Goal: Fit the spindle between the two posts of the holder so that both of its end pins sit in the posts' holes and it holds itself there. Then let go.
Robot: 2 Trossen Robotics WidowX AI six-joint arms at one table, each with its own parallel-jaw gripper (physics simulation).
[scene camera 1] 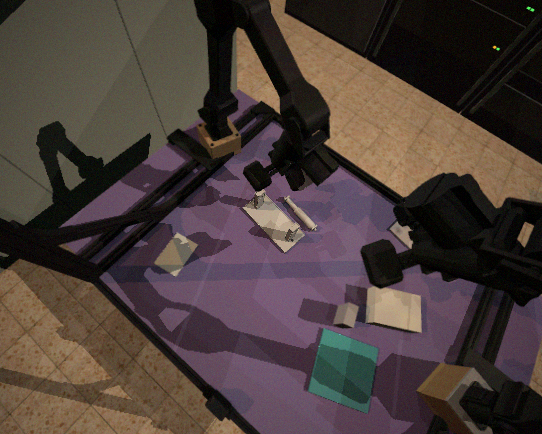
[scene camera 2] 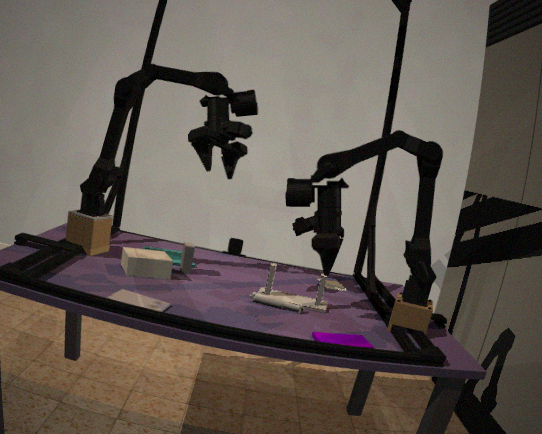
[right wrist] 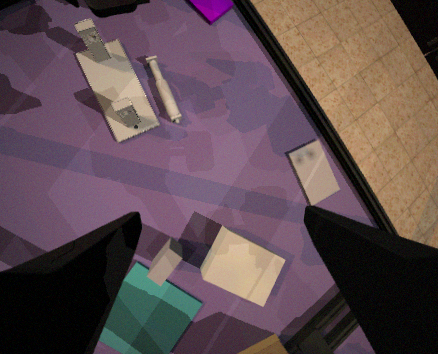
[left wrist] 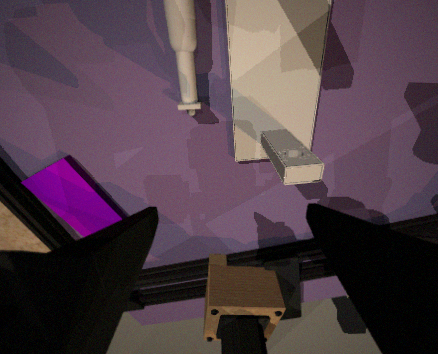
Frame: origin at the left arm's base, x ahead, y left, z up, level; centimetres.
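Where they show: left gripper, fingertip midpoint: (scene camera 1: pixel 273 175) (scene camera 2: pixel 328 271) (left wrist: pixel 232 212); right gripper, fingertip midpoint: (scene camera 1: pixel 395 242) (scene camera 2: pixel 219 175) (right wrist: pixel 223 216); left arm's base, origin of the base link: (scene camera 1: pixel 218 130) (scene camera 2: pixel 414 301) (left wrist: pixel 241 326); right arm's base, origin of the base link: (scene camera 1: pixel 478 405) (scene camera 2: pixel 90 213).
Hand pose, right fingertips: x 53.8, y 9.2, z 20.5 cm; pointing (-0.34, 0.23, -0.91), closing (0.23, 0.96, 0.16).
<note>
Each offset is from my right fingertips to the top centre of the thing.
The pale spindle @[dx -20.8, dy +0.0, dz -26.0 cm] (scene camera 1: pixel 301 214) (scene camera 2: pixel 277 301) (left wrist: pixel 182 30) (right wrist: pixel 164 91) lies on the table, beside and roughly parallel to the holder, with a small flange and pin at its end. The holder @[dx -22.6, dy -8.1, dz -27.5 cm] (scene camera 1: pixel 270 220) (left wrist: pixel 275 75) (right wrist: pixel 110 80) is a cream base plate with two upright posts; nothing sits between them. My left gripper (scene camera 2: pixel 326 274) (left wrist: pixel 232 212) is open and empty, pointing down above the table near one post, which shows ahead of its fingers in the left wrist view. My right gripper (scene camera 2: pixel 219 174) (right wrist: pixel 223 216) is open and empty, high above the table.
A cream block @[dx +14.2, dy +5.4, dz -23.4 cm] (scene camera 1: pixel 394 309) (scene camera 2: pixel 146 263) (right wrist: pixel 243 266), a small grey block @[dx +8.5, dy -6.9, dz -20.7 cm] (scene camera 1: pixel 345 315) (scene camera 2: pixel 187 258) and a teal plate @[dx +18.5, dy -13.5, dz -27.4 cm] (scene camera 1: pixel 344 370) stand close together. A purple pad @[dx -40.3, dy +12.5, dz -27.4 cm] (scene camera 2: pixel 342 340) (left wrist: pixel 75 197) and a pale plate @[dx +2.0, dy +26.5, dz -27.8 cm] (scene camera 2: pixel 140 300) (right wrist: pixel 314 172) lie near the table's edge. A yellowish piece @[dx -27.5, dy -35.7, dz -28.1 cm] (scene camera 1: pixel 176 254) lies apart.
</note>
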